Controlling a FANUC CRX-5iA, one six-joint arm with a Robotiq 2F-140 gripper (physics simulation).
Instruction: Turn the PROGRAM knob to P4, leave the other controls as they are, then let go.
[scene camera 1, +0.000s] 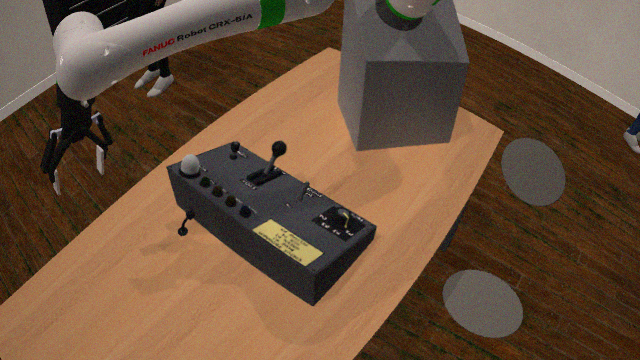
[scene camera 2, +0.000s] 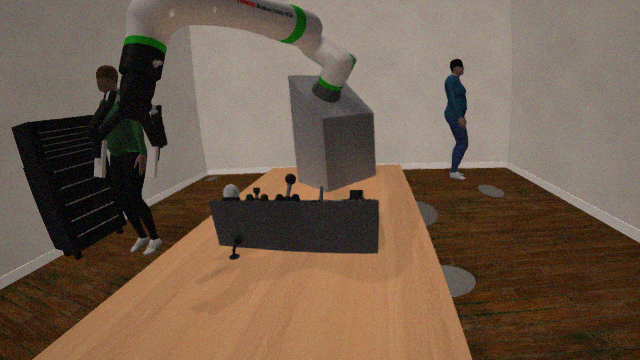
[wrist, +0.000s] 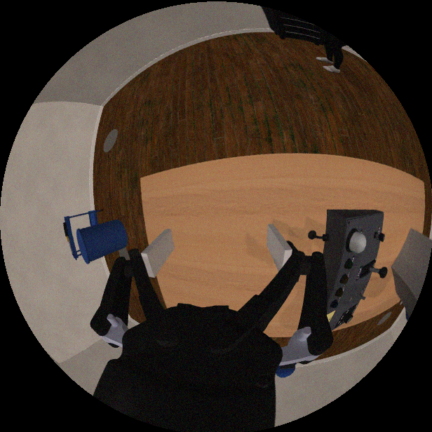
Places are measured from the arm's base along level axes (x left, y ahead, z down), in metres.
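Pixels of known places: gripper, fingertip midpoint: (scene camera 1: 79, 181) (scene camera 2: 127, 176); arm's base, link origin: (scene camera 1: 399, 9) (scene camera 2: 325, 93).
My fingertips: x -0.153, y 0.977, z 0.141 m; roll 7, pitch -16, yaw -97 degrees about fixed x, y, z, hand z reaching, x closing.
For each thing: its top centre in the pictures, then the offset to it from my fingertips. "pt": a spot on its surface instead.
- white dome, surface spot: (scene camera 1: 190, 165) pt dy -0.302, dx +0.046, dz +0.130 m
- ball-topped lever, top centre: (scene camera 1: 279, 142) (scene camera 2: 290, 173) dy -0.534, dx +0.128, dz +0.150 m
- toggle, top centre: (scene camera 1: 304, 184) dy -0.503, dx +0.253, dz +0.188 m
- yellow label, surface spot: (scene camera 1: 289, 242) pt dy -0.350, dx +0.364, dz +0.170 m
- side lever, surface spot: (scene camera 1: 183, 231) (scene camera 2: 235, 255) pt dy -0.217, dx +0.069, dz +0.311 m
The dark control box (scene camera 1: 240, 237) (scene camera 2: 300, 227) (wrist: 336, 237) stands on the table. Its PROGRAM knob (scene camera 1: 345, 216) (scene camera 2: 356, 194) is at the right end in scene camera 1. The knob's yellow pointer line points toward the rightmost of the blurred position labels, which looks like P1. In the wrist view the knob's end of the box is small and dark, so the pointer cannot be read there. My gripper (scene camera 1: 79, 176) (scene camera 2: 126, 162) (wrist: 218, 237) is open and empty, with its fingers pointing down. It hangs beyond the box's white-dome end, well away from the knob.
The box also carries a white dome (scene camera 1: 190, 165) (wrist: 357, 242), a ball-topped lever (scene camera 1: 278, 148) (scene camera 2: 290, 179), a toggle (scene camera 1: 304, 191), several buttons and a yellow label (scene camera 1: 289, 242). A side lever (scene camera 1: 183, 231) (scene camera 2: 234, 256) sticks out. A grey pedestal (scene camera 1: 407, 105) (scene camera 2: 350, 150) stands behind.
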